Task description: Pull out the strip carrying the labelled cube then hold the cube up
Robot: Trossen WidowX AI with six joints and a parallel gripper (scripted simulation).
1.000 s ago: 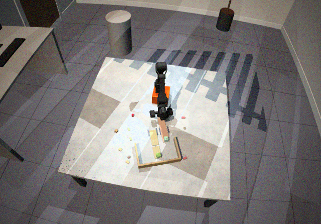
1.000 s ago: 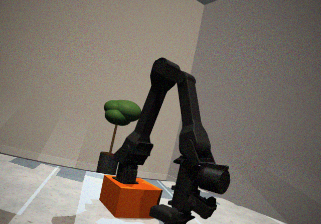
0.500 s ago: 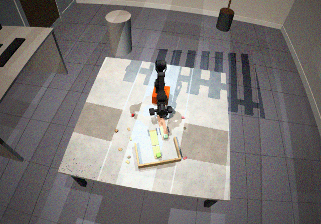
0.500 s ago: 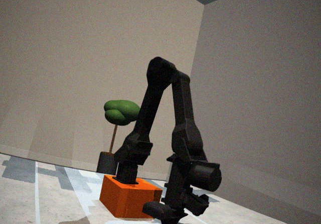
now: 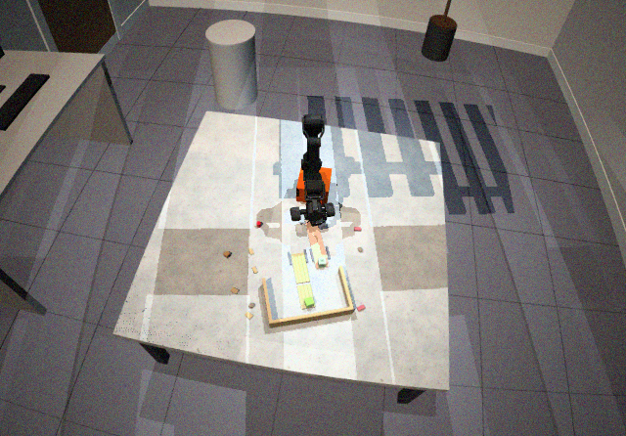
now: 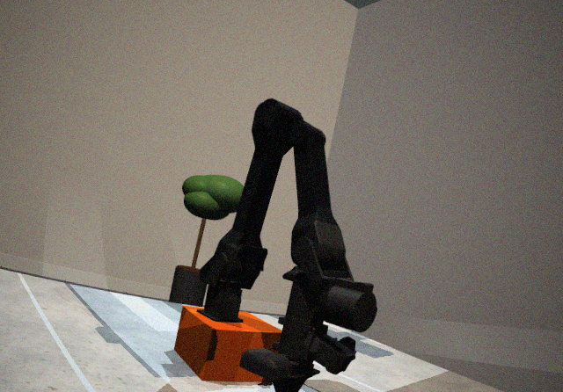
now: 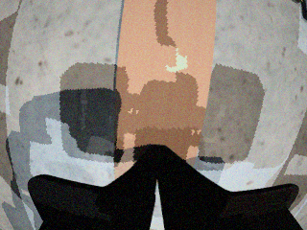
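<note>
Now: the orange strip 100 mm ahead of my gripper tip and 20 mm to the left of it. From my gripper tip the other things lie so: brown cube 360 mm to the right, 170 mm ahead.
</note>
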